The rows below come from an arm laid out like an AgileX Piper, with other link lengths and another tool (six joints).
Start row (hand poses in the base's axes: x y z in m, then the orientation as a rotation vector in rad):
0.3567, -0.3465, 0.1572, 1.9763, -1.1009, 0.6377
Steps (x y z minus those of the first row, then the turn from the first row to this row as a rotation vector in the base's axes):
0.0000, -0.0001, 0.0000, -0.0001, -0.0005, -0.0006
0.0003, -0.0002, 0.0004, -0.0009, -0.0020, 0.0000
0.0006, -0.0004, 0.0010, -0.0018, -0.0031, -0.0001
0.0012, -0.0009, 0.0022, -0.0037, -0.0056, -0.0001
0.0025, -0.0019, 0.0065, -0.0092, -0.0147, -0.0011
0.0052, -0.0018, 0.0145, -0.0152, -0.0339, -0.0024
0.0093, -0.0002, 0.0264, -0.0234, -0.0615, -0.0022
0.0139, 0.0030, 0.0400, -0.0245, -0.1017, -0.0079
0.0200, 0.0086, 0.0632, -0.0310, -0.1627, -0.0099
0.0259, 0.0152, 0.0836, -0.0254, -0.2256, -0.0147
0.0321, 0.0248, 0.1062, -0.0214, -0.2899, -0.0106
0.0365, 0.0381, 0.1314, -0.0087, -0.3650, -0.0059
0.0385, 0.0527, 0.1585, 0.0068, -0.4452, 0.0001
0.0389, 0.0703, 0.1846, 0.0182, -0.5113, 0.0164
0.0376, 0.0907, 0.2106, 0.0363, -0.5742, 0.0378
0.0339, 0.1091, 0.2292, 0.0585, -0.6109, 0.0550
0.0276, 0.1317, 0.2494, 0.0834, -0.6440, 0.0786
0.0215, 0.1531, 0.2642, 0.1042, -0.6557, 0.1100
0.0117, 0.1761, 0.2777, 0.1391, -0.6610, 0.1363
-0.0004, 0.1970, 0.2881, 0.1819, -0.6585, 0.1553
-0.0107, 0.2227, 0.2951, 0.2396, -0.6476, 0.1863
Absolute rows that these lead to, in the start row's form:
0.3567, -0.3466, 0.1572, 1.9758, -1.1017, 0.6380
0.3570, -0.3467, 0.1576, 1.9753, -1.1016, 0.6402
0.3573, -0.3469, 0.1582, 1.9743, -1.1019, 0.6417
0.3579, -0.3474, 0.1594, 1.9724, -1.1024, 0.6451
0.3592, -0.3484, 0.1637, 1.9659, -1.1060, 0.6566
0.3619, -0.3483, 0.1717, 1.9575, -1.1155, 0.6787
0.3660, -0.3467, 0.1836, 1.9467, -1.1274, 0.7113
0.3706, -0.3435, 0.1972, 1.9357, -1.1558, 0.7511
0.3767, -0.3379, 0.2204, 1.9180, -1.1898, 0.8172
0.3826, -0.3313, 0.2408, 1.9067, -1.2336, 0.8791
0.3888, -0.3217, 0.2634, 1.8981, -1.2688, 0.9485
0.3932, -0.3084, 0.2886, 1.8926, -1.3140, 1.0269
0.3952, -0.2938, 0.3157, 1.8865, -1.3621, 1.1114
0.3956, -0.2762, 0.3418, 1.8859, -1.3895, 1.1888
0.3943, -0.2558, 0.3678, 1.8941, -1.4138, 1.2642
0.3906, -0.2374, 0.3864, 1.9117, -1.4303, 1.3076
0.3843, -0.2148, 0.4066, 1.9371, -1.4400, 1.3504
0.3782, -0.1934, 0.4214, 1.9727, -1.4276, 1.3758
0.3684, -0.1704, 0.4349, 2.0201, -1.4252, 1.3862
0.3563, -0.1495, 0.4453, 2.0730, -1.4305, 1.3803
0.3460, -0.1238, 0.4523, 2.1513, -1.4271, 1.3662

